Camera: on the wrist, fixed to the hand. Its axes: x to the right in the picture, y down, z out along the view.
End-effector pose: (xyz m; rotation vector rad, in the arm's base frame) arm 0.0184 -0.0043 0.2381 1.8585 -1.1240 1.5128
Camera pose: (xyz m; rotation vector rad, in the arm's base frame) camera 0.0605 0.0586 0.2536 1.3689 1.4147 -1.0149
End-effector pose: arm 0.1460 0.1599 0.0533 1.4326 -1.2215 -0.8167
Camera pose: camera 0.1922 0.1656 -0.0083 -1.0078 -1.0838 1.6782
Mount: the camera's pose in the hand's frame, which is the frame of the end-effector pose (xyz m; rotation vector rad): -0.0014 -0.0709 -0.0305 -0.0652 -0.8095 -2.9863
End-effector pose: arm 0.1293 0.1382 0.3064 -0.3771 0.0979 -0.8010
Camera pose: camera 0.0731 0.0854 0.3039 0.4423 1.0460 2.1586
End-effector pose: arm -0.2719 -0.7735 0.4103 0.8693 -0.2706 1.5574
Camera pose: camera -0.2173 -0.7410 0.3665 0.6520 0.4224 -1.5561
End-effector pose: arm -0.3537 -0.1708 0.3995 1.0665 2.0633 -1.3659
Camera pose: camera -0.4077 -0.1587 0.4533 2.2798 -0.9231 0.8379
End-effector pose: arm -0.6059 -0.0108 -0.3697 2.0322 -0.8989 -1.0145
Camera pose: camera -0.5613 0.0358 -0.4122 -0.6019 -1.6491 1.3673
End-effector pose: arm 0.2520 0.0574 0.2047 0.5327 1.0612 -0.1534
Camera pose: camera 0.2010 0.0108 0.1702 -1.5271 0.1164 -2.5449
